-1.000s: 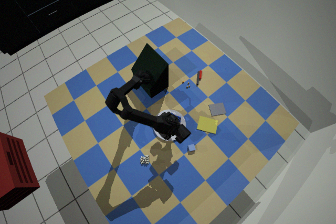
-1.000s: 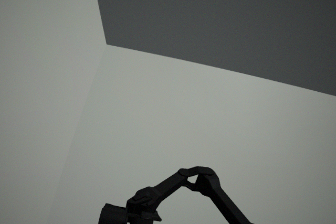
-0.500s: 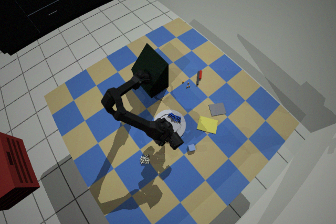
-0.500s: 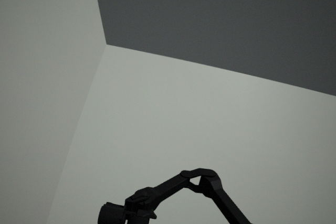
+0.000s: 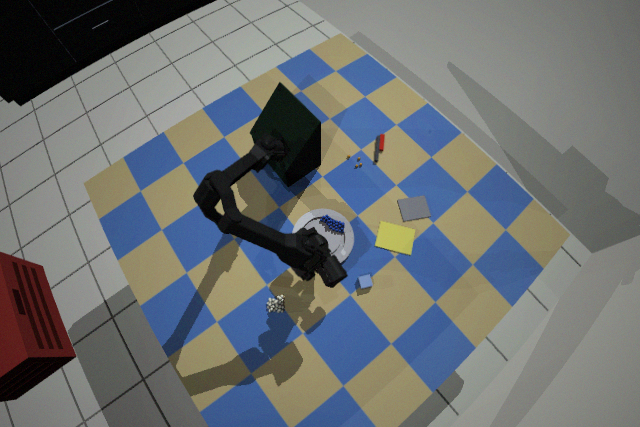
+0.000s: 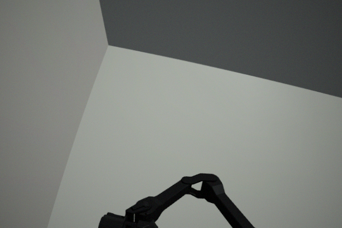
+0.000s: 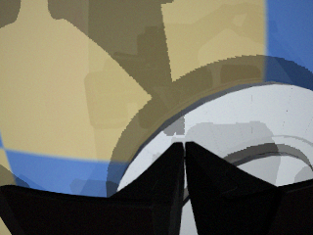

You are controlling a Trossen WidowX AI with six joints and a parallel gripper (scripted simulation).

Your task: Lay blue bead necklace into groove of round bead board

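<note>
Now: gripper tip 60 mm to the right of the round white bead board, 60 mm past it and 10 mm above it. From my gripper tip the other things lie so: small blue cube 130 mm ahead, 90 mm to the left, 10 mm below; then grey square 380 mm to the left, 20 mm below, 10 mm ahead; then yellow pad 260 mm to the left, 60 mm ahead, 20 mm below.
</note>
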